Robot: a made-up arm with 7 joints.
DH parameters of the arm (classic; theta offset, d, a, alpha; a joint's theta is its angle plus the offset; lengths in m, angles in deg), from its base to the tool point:
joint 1: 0 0.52 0 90
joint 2: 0 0.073 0 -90
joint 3: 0 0.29 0.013 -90
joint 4: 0 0.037 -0.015 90
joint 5: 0 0.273 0 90
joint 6: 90 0.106 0.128 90
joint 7: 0 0.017 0 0
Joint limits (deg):
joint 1: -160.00..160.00
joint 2: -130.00..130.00
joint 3: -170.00..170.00
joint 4: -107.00..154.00
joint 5: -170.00..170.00
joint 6: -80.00..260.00
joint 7: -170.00..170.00
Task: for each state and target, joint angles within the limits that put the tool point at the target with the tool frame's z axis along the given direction. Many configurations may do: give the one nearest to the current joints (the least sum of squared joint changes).
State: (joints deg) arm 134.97 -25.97 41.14 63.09 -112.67 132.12 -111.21
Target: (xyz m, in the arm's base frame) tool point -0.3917 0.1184 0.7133 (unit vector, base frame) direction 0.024 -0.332 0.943
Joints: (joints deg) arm 155.33 -65.32 74.38 74.83 -76.58 174.49 -111.21
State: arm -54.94 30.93 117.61 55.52 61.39 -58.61 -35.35
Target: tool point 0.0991 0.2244 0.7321 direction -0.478 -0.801 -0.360
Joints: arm -37.02 27.05 87.97 78.20 13.68 -80.00 -35.35
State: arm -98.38 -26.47 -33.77 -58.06 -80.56 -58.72 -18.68
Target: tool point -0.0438 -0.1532 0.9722 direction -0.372 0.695 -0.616
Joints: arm -128.26 -54.26 -40.92 -50.27 -93.14 -70.16 -18.68
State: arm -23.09 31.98 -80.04 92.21 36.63 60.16 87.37
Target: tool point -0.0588 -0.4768 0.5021 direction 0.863 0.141 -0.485
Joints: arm 19.75 49.01 -101.80 116.25 15.49 32.08 87.37
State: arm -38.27 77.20 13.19 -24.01 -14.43 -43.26 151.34
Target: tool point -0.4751 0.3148 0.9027 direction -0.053 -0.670 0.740
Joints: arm -46.34 41.68 -5.59 -19.11 -24.74 -2.56 151.34
